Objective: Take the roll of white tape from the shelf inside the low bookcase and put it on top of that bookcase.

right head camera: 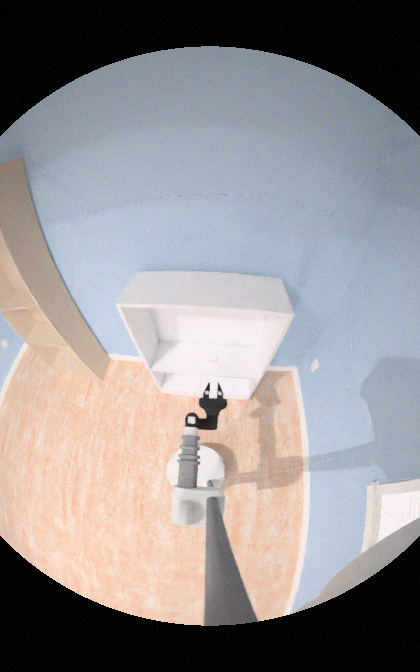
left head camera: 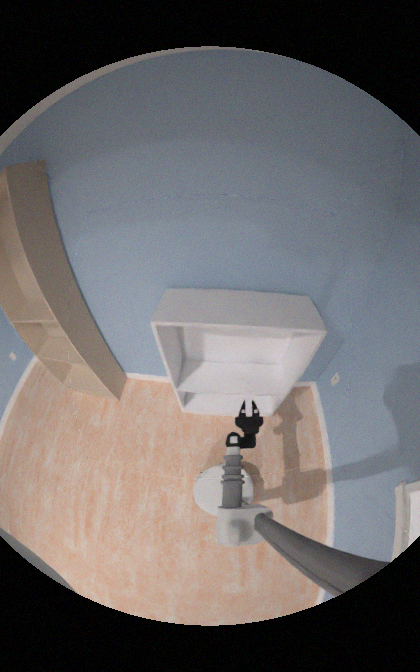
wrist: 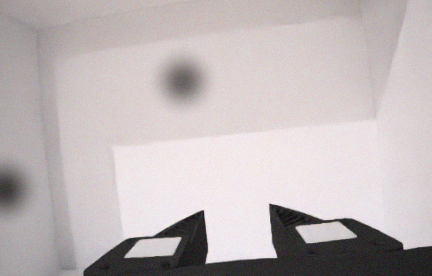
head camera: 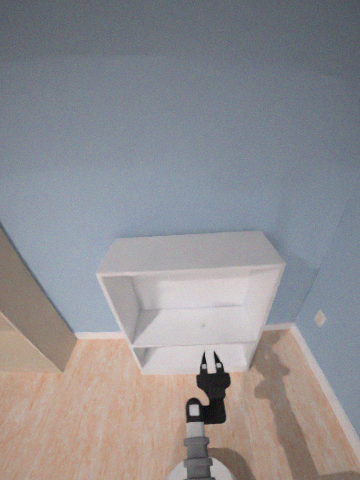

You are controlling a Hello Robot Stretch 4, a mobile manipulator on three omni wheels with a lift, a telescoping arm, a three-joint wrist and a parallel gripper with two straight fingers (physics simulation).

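Places are measured from the robot's base along level axes (x ahead, y right, z down), in centimetres.
Where they show: gripper, fingertip midpoint: (wrist: 238, 226) (head camera: 209, 352).
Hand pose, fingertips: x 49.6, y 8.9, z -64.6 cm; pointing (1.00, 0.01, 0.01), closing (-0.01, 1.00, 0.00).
Things, the pixels of their top centre, and the offset from my fingertips. Level surfaces: height alone.
- white tape roll, middle of its top: (head camera: 201, 322) dx +28.0, dy -0.3, dz +19.7 cm
- white middle shelf, its level: dz +22.2 cm
- outlet, middle of its top: (head camera: 322, 313) dx +27.0, dy +83.2, dz +21.6 cm
- wooden floor, its level: dz +67.3 cm
The white tape roll (head camera: 203, 325) (right head camera: 214, 359) is a small pale spot on the white middle shelf (head camera: 167, 327) (right head camera: 182, 356), right of its middle. I cannot make it out in the left head view or the wrist view. The low white bookcase (head camera: 190, 253) (left head camera: 235, 307) (right head camera: 205, 292) stands against the blue wall, its open front towards me. My gripper (head camera: 209, 353) (left head camera: 249, 401) (right head camera: 213, 384) (wrist: 238, 226) is open and empty, pointing at the bookcase front. In the head view it appears below the roll. The wrist view shows pale inner panels beyond the fingertips.
A tall beige shelf unit (head camera: 42, 320) (left head camera: 75, 300) (right head camera: 55, 290) stands to the left of the bookcase. The right wall has an outlet (head camera: 320, 318) (left head camera: 335, 379) (right head camera: 314, 365). The arm reaches forward above the wooden floor (head camera: 110, 425). Two blurry dark spots show in the wrist view.
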